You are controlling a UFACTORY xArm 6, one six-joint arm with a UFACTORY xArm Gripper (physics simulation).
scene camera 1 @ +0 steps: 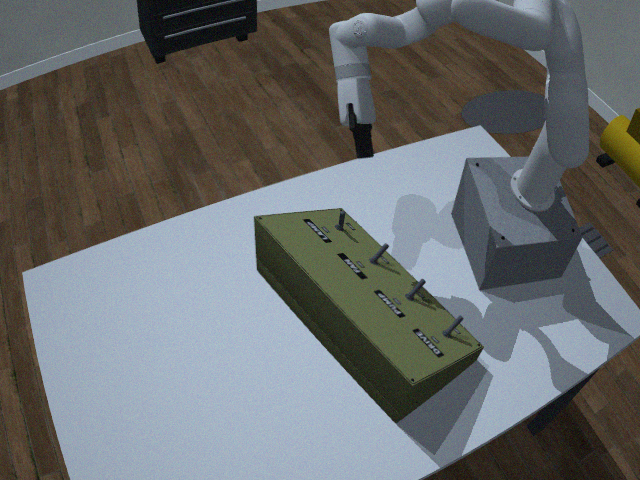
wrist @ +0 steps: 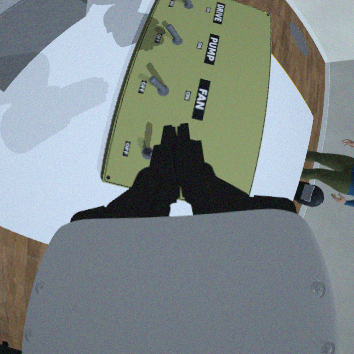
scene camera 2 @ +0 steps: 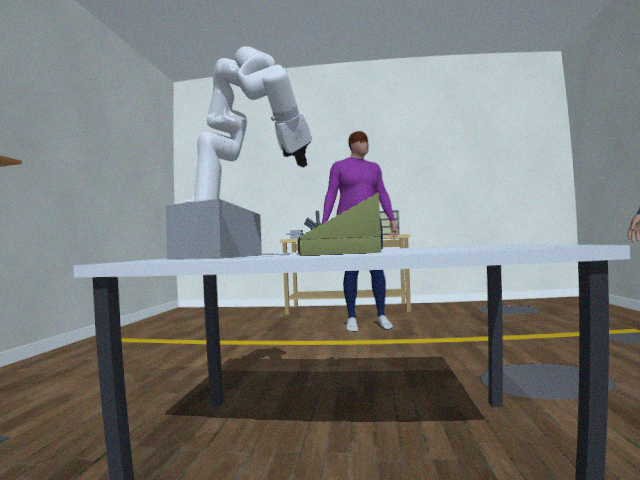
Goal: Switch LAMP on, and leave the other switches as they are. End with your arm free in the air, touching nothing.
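Where they show: gripper, between the fingertips: [scene camera 1: 365, 157] [wrist: 178, 142] [scene camera 2: 303, 165]; arm's base, origin of its link: [scene camera 1: 532, 190] [scene camera 2: 205, 209].
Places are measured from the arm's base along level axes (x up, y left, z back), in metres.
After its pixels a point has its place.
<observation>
The olive sloped switch box [scene camera 1: 330, 268] @(x -0.030, y -0.090, z -0.547 m) [scene camera 2: 351, 227] @(x -0.105, y -0.277, z -0.530 m) [wrist: 235, 100] @(x -0.030, y -0.070, z -0.547 m) stands on the table. The LAMP lever [scene camera 1: 342, 220] @(x -0.065, y -0.208, z -0.431 m) [scene camera 2: 317, 217] @(x -0.066, y -0.218, z -0.428 m) stands more upright than the others, leaning away from its OFF mark; in the wrist view the LAMP lever [wrist: 147, 153] @(x -0.058, y -0.215, z -0.423 m) is partly hidden by the fingers. The FAN lever [scene camera 1: 379, 253] @(x -0.071, y -0.092, z -0.413 m) [wrist: 159, 85] @(x -0.069, y -0.097, z -0.411 m), PUMP lever [scene camera 1: 415, 289] @(x -0.071, y 0.027, z -0.406 m) [wrist: 173, 34] @(x -0.072, y 0.020, z -0.401 m) and DRIVE lever [scene camera 1: 453, 326] @(x -0.071, y 0.147, z -0.397 m) [wrist: 188, 4] @(x -0.082, y 0.141, z -0.406 m) lean toward their OFF side. My gripper [scene camera 1: 364, 153] @(x 0.106, y -0.207, z -0.387 m) [scene camera 2: 302, 164] @(x 0.106, y -0.207, z -0.387 m) [wrist: 178, 142] @(x 0.106, y -0.207, z -0.387 m) is shut and empty, in the air well above the box, touching nothing.
The grey robot pedestal [scene camera 1: 522, 263] @(x -0.098, y 0.107, z -0.114 m) [scene camera 2: 193, 229] @(x -0.082, y -0.114, z 0.013 m) stands on the white table [scene camera 1: 155, 335] @(x -0.187, y -0.230, z -0.916 m) [scene camera 2: 491, 254] @(x -0.194, y -0.548, z -0.839 m), on the levers' side of the box. A person in purple [scene camera 2: 356, 180] stands behind the table. A dark drawer cabinet [scene camera 1: 201, 25] stands on the floor beyond.
</observation>
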